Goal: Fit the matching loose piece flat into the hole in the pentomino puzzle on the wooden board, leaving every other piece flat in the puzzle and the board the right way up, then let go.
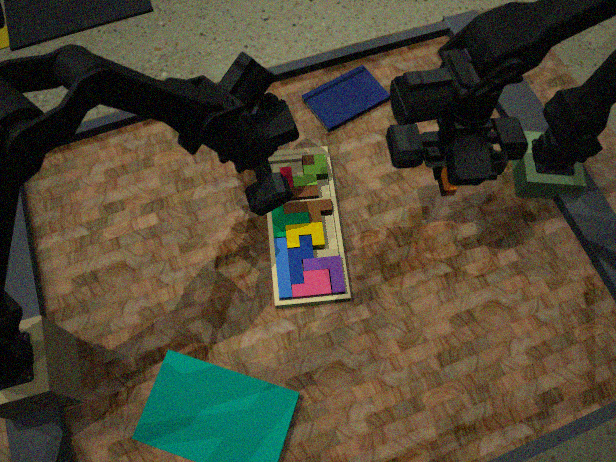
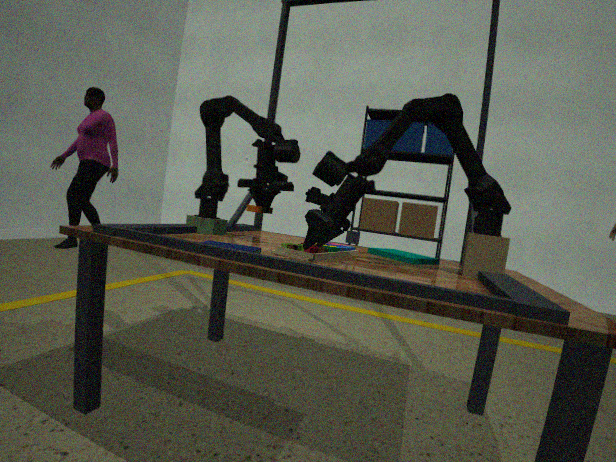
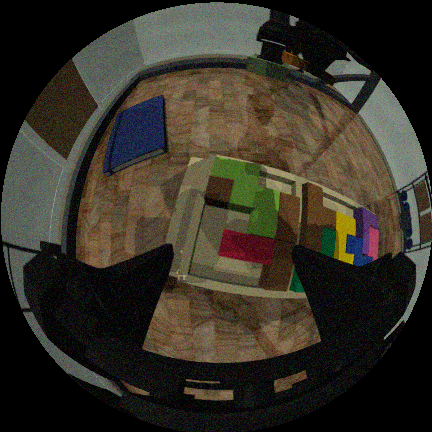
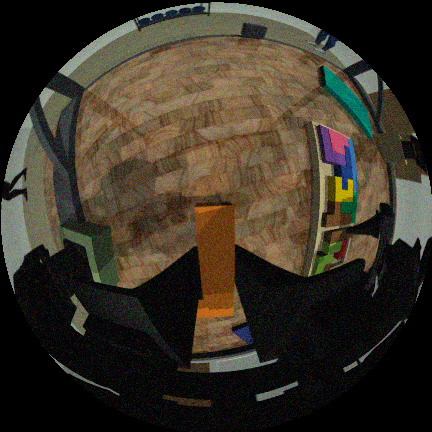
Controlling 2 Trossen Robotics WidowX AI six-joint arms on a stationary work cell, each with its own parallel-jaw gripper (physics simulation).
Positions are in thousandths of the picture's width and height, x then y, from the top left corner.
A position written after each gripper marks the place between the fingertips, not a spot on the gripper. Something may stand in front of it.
The right gripper (image 1: 718, 384) holds an orange L-shaped piece (image 4: 497, 513), clear of everything else. A teal sheet (image 1: 314, 873) rests on the table. Also in view: the left gripper (image 1: 460, 373).
The teal sheet shows as well in image 4 (image 4: 765, 191). The left gripper also shows in image 2 (image 2: 506, 536), in image 3 (image 3: 545, 582) and in image 4 (image 4: 795, 584). The right gripper also shows in image 2 (image 2: 428, 460) and in image 4 (image 4: 497, 582). Image 3 does not show the teal sheet, which is hidden by the left gripper.
